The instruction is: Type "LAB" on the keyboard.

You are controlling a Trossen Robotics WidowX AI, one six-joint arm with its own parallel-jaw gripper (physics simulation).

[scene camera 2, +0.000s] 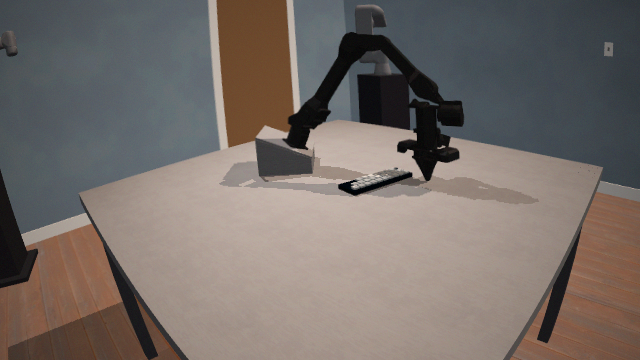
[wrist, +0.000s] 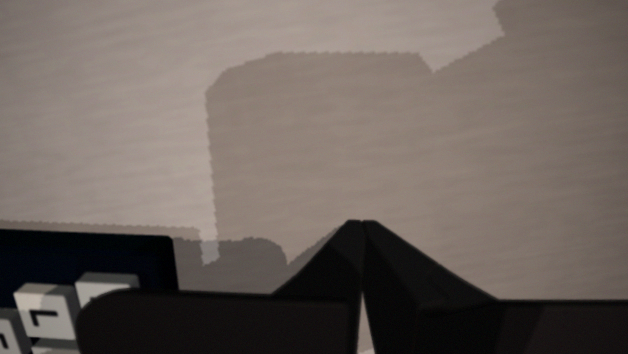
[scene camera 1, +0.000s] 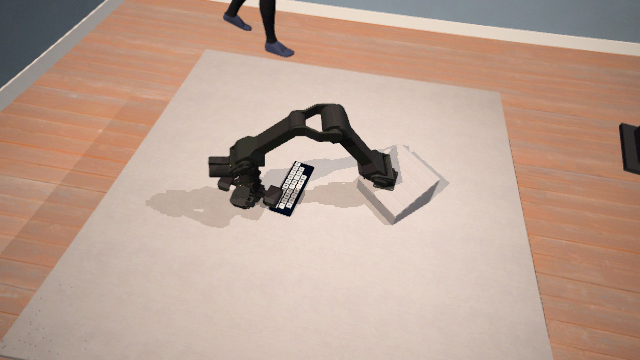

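Pixels of known places: gripper, fingertip midpoint: (scene camera 2: 427,180) (wrist: 360,234); arm's base, origin of the base link: (scene camera 2: 294,144) (scene camera 1: 385,179).
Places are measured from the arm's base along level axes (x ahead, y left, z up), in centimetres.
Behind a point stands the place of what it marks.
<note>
The keyboard (scene camera 1: 298,182) {x 26.0, y 8.6, z -5.7 cm} (scene camera 2: 380,181) {x 30.2, y 9.4, z -6.0 cm} (wrist: 85,256) {x 28.0, y 21.0, z -6.2 cm} has a dark blue base and white keys and lies flat on the table. My gripper (scene camera 2: 427,178) {x 35.8, y 21.9, z -7.2 cm} (wrist: 360,234) {x 35.8, y 21.9, z -7.2 cm} is shut and empty, pointing down. In scene camera 2 its tips stand a little beyond the right end of the keyboard. In the wrist view they show over bare table, to the right of the keyboard's corner. A white key (wrist: 46,318) {x 26.8, y 19.0, z -5.7 cm} at the lower left of that view bears what looks like a sideways L. My left finger's mount covers part of the keys. In scene camera 1 the arm hides the fingertips.
The arm's base stands on a pale wedge-shaped block (scene camera 1: 407,182) {x -6.5, y -0.5, z 1.6 cm} (scene camera 2: 285,159) {x 4.4, y -5.6, z -2.7 cm} on the table (scene camera 1: 350,300) {x -3.1, y 37.6, z -7.4 cm} (scene camera 2: 325,280) {x 59.5, y -25.0, z -7.5 cm}. A person's legs (scene camera 1: 268,22) show behind the table. A grey robot arm (scene camera 2: 364,22) stands on a dark pedestal (scene camera 2: 384,100) in the background.
</note>
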